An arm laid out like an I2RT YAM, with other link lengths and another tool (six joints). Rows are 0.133 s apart.
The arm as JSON. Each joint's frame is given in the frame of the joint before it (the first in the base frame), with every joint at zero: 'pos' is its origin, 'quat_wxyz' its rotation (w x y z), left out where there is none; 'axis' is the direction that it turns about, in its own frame. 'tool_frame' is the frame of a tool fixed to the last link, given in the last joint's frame.
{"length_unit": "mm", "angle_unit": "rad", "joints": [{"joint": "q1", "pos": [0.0, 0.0, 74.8], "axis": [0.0, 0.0, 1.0]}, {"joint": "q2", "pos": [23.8, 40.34, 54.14], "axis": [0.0, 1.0, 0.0]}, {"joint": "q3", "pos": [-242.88, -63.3, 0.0], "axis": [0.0, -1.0, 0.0]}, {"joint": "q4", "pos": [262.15, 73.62, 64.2], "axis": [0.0, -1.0, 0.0]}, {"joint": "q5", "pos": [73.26, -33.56, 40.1], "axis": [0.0, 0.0, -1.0]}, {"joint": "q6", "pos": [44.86, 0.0, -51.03], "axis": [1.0, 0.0, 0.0]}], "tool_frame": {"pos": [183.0, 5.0, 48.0], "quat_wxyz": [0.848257, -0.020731, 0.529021, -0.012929]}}
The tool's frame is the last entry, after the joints.
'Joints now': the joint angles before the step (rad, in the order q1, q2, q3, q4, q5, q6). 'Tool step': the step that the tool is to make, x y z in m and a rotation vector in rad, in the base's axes. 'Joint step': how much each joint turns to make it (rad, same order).
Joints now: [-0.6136 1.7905 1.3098 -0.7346 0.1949 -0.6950]
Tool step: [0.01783 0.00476 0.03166 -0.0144 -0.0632 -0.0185]
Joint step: [0.0321 -0.0310 0.0538 -0.0354 -0.0032 0.0568]
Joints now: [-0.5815 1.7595 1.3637 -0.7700 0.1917 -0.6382]
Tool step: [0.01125 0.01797 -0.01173 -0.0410 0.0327 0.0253]
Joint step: [0.0797 0.0229 -0.0168 0.0260 0.0690 0.0307]
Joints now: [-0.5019 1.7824 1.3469 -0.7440 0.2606 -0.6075]
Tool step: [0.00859 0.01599 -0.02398 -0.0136 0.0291 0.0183]
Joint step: [0.0584 0.0476 -0.0260 0.0459 0.0383 0.0290]
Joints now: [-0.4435 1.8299 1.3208 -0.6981 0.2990 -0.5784]
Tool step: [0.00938 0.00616 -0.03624 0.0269 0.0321 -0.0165]
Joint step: [0.0247 0.1133 0.0275 0.0322 0.0032 0.0445]
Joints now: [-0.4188 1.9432 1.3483 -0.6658 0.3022 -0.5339]
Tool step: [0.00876 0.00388 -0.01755 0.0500 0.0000 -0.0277]
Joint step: [0.0015 0.0738 0.0489 -0.0075 -0.0353 0.0429]
